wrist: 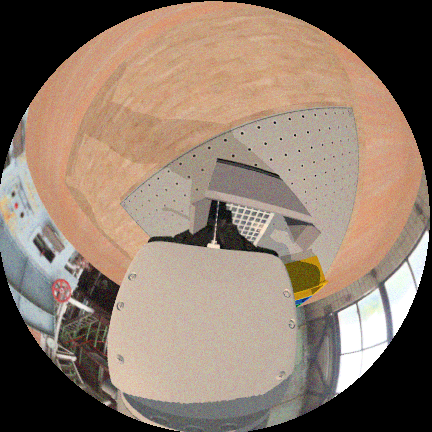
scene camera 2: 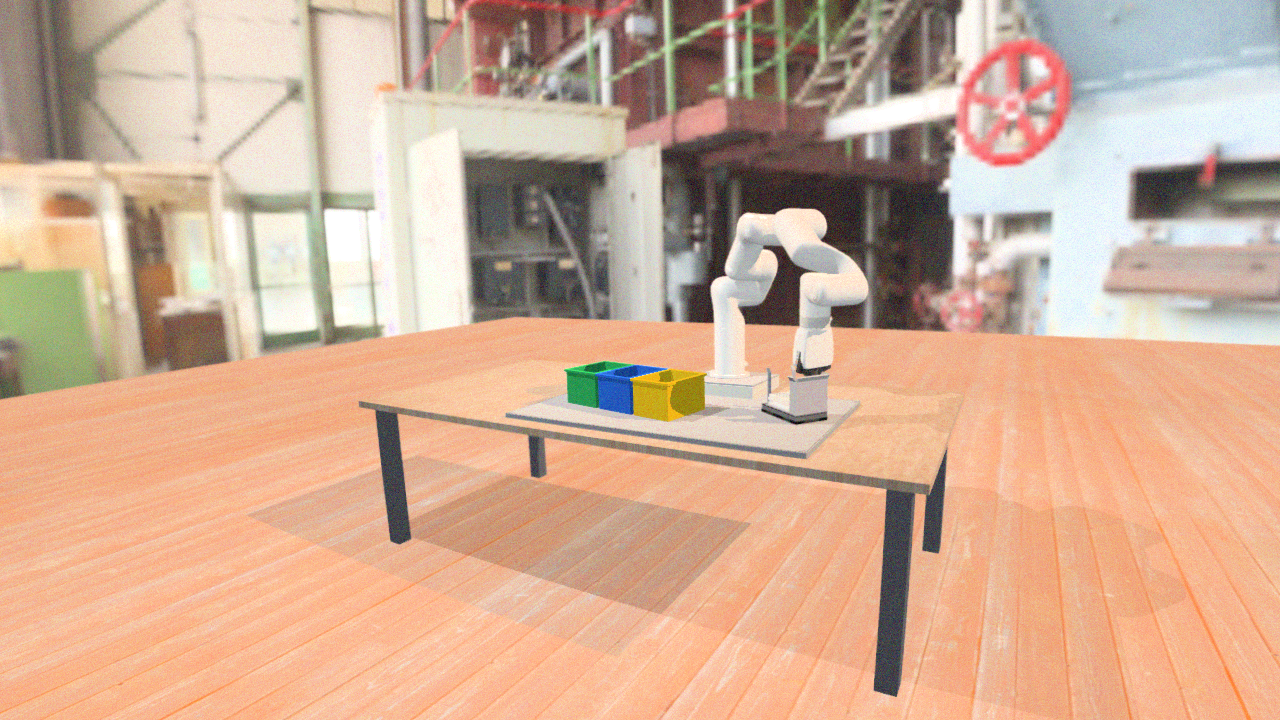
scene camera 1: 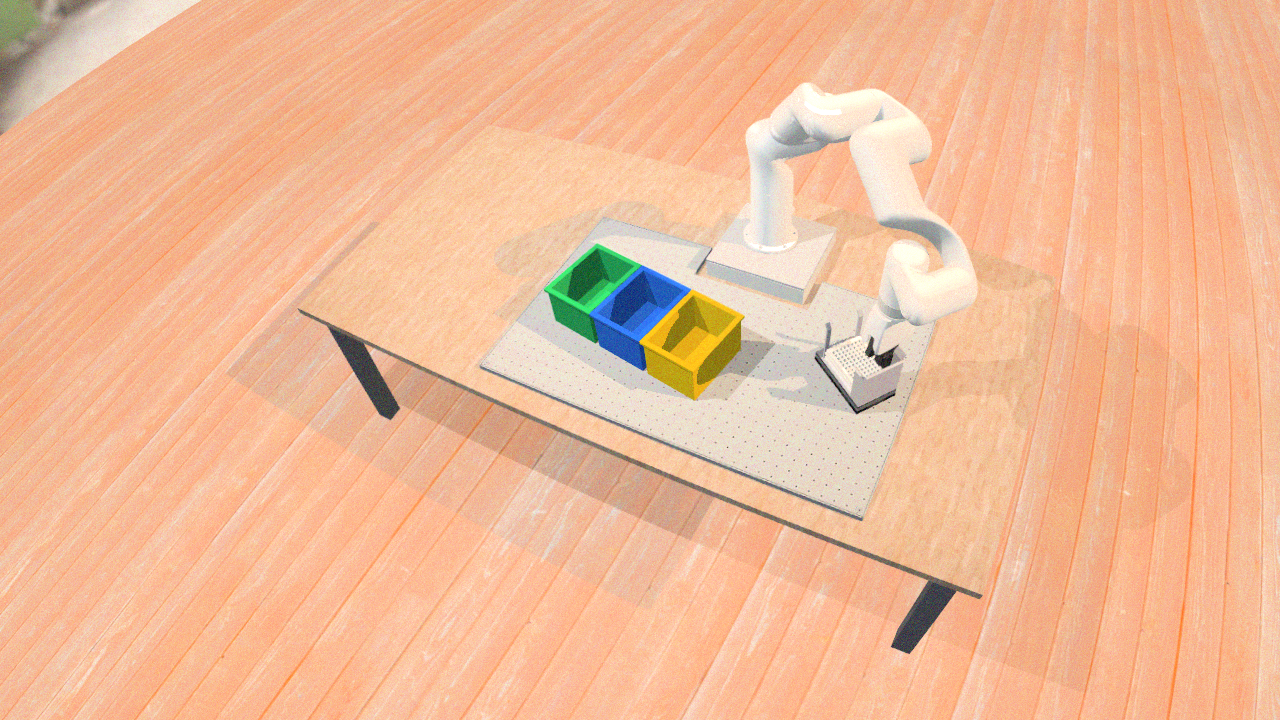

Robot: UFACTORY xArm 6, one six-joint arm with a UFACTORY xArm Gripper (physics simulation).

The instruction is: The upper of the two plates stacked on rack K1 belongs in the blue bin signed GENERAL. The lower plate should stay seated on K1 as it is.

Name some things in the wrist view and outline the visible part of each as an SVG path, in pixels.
The gripper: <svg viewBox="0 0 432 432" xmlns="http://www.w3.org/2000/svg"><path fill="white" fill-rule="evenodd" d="M211 199L206 226L193 234L187 229L173 237L152 236L148 239L147 243L140 247L133 257L118 289L110 317L107 338L108 370L111 383L121 390L123 403L142 422L183 432L188 432L184 430L187 427L200 428L203 430L202 432L244 432L257 426L267 417L271 406L283 399L289 386L297 351L296 305L287 269L283 261L278 257L278 253L272 249L254 246L252 242L242 236L237 226L232 223L231 210L226 209L226 202L219 201L216 219L218 200ZM220 427L223 425L234 425L238 428L225 430ZM150 418L162 418L166 420L167 423L156 423ZM215 219L216 229L214 241L216 241L216 244L219 244L219 248L207 247L207 244L213 240Z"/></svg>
A pale plate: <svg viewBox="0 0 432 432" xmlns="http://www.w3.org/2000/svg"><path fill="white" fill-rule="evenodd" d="M226 202L226 209L231 210L232 223L237 226L239 233L255 246L274 213ZM219 200L217 201L213 240L207 244L207 247L219 248L219 244L216 244L216 241L214 241Z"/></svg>
